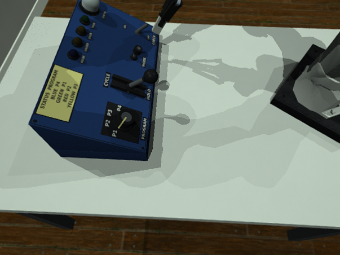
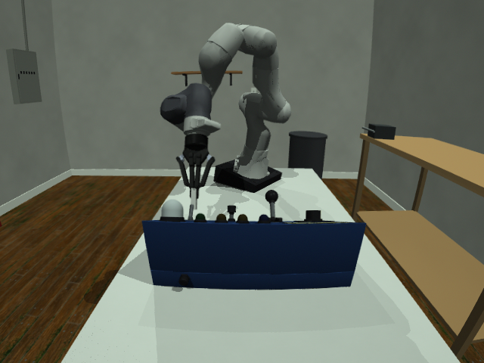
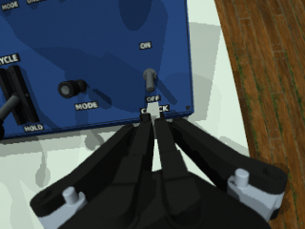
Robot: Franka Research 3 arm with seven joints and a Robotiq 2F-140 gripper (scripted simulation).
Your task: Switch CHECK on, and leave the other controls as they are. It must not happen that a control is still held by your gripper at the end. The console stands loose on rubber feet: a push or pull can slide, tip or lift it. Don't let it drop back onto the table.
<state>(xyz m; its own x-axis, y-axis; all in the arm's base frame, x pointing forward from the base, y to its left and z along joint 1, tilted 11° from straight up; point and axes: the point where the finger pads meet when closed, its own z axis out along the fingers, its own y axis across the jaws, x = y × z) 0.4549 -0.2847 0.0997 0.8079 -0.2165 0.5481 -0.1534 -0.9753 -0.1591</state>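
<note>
Now: hand 6 cm short of the check toggle, 2 cm above it and 1 cm to the left of it. The rest, counted from my hand: blue console 17 cm to the left, 13 cm ahead, 4 cm below; hold lever 23 cm to the left, 8 cm ahead, 1 cm below; mode knob 11 cm to the left, 8 cm ahead, 1 cm below.
</note>
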